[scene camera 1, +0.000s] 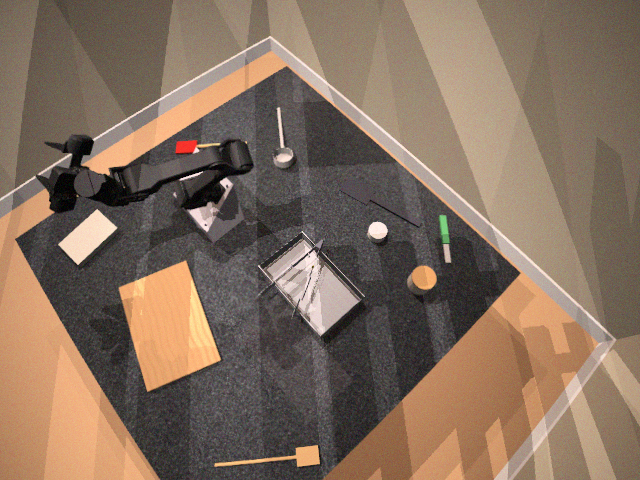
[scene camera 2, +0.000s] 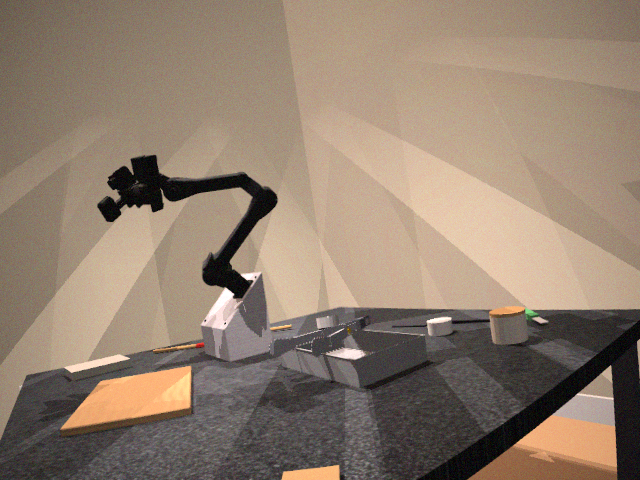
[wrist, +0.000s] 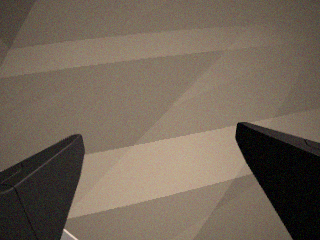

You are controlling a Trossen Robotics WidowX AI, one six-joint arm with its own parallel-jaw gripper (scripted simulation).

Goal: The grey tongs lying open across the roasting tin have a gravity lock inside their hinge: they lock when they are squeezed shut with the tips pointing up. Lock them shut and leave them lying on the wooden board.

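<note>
Gripper (scene camera 1: pixel 41 159) (scene camera 2: pixel 110 195) (wrist: pixel 161 136) open, holding nothing. Cork-lidded jar (scene camera 2: pixel 508 325), out of frame in the wrist view. White block (scene camera 1: pixel 96 231) (scene camera 2: pixel 96 367), out of frame in the wrist view.
</note>
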